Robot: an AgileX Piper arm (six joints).
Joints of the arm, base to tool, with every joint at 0 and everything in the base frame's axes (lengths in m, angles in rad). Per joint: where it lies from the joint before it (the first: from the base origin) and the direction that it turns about. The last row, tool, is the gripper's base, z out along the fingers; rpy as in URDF.
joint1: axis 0 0 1 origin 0 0 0.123
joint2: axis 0 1 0 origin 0 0 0
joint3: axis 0 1 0 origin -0.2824 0 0.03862
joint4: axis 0.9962 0 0.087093 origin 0.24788 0 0.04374
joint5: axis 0 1 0 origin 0 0 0
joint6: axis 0.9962 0 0.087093 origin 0.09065 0 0.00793
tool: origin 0 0 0 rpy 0 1.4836 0
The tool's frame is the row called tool.
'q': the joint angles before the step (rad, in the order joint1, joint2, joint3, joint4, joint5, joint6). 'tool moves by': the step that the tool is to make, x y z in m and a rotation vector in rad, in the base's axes. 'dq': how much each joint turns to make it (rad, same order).
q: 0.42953 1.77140 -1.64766 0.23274 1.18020 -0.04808
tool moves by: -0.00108 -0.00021 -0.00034 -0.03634 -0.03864 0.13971
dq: 0.00001 -0.00001 0.00002 0.00190 0.01247 -0.14961
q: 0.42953 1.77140 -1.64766 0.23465 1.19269 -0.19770
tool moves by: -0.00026 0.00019 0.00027 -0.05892 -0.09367 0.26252
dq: -0.00001 0.00000 -0.00101 0.00321 0.00268 -0.28584
